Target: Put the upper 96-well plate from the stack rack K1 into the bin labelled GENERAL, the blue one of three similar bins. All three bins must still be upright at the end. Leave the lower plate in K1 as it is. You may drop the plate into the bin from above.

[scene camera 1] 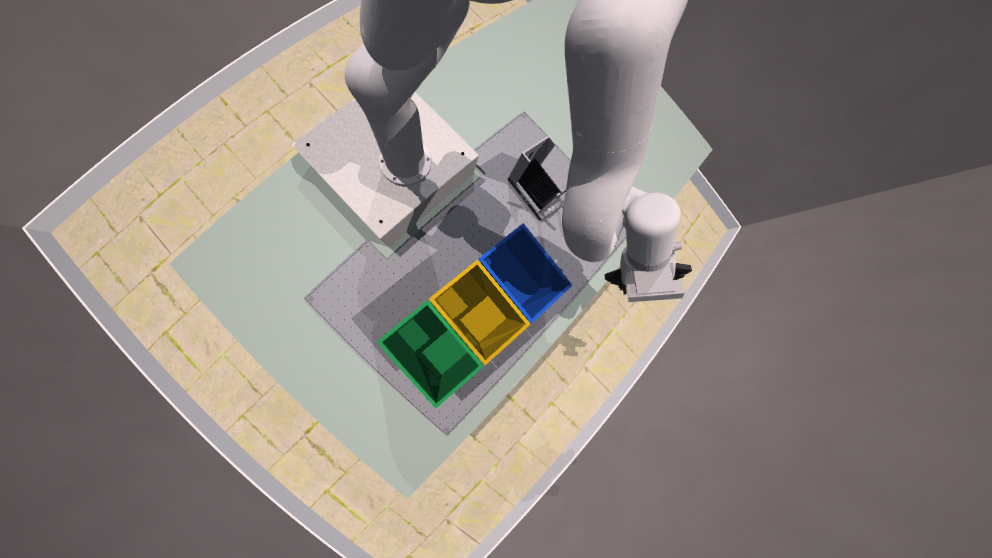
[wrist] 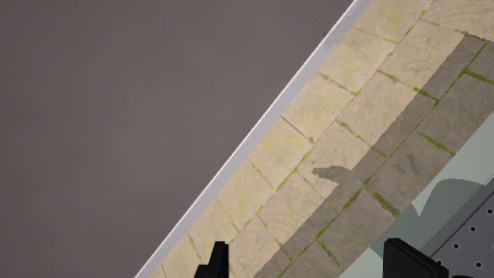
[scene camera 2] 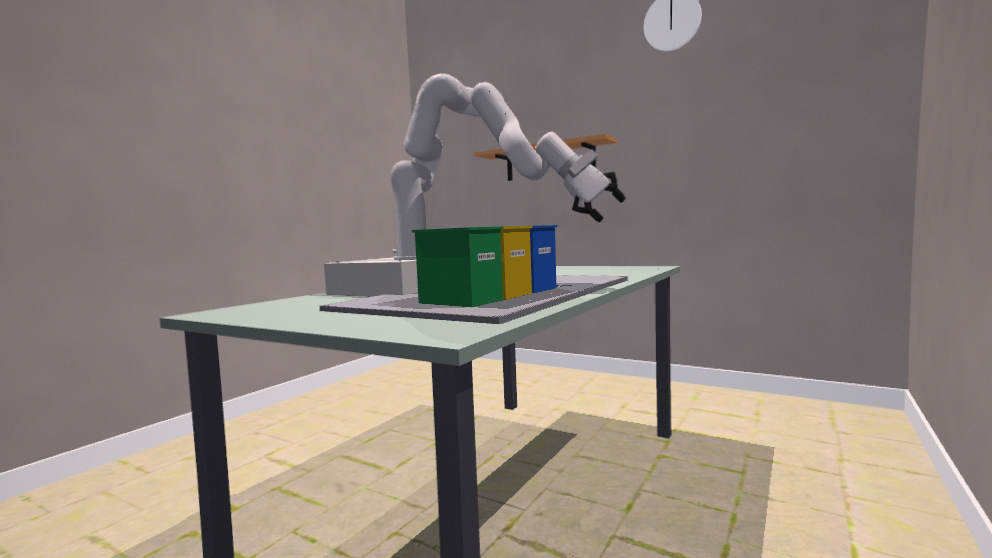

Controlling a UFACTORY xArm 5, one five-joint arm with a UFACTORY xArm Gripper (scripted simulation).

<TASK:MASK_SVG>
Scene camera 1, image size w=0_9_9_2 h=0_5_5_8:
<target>gripper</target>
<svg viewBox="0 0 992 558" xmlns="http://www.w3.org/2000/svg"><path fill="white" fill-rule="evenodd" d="M674 252L669 264L673 280L678 280L685 277L685 274L692 272L691 265L676 263ZM627 247L624 248L621 255L620 269L604 274L605 280L611 282L611 284L618 285L618 288L623 290L624 295L627 294L625 286L627 284L635 284L634 268L628 260Z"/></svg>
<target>yellow bin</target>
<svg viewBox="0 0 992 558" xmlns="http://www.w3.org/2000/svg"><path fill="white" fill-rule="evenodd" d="M476 260L429 298L429 300L484 365L486 365L521 334L530 323L479 260Z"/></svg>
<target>green bin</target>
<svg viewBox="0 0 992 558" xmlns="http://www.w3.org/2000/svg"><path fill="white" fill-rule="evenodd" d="M427 300L379 339L377 343L428 401L437 408L482 369L484 365L439 311L435 309L431 304L432 302L430 303Z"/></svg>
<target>black 96-well plate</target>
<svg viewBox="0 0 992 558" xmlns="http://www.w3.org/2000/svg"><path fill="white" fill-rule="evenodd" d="M534 159L528 164L518 183L540 210L558 193L561 194L561 191L539 162Z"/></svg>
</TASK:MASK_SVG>
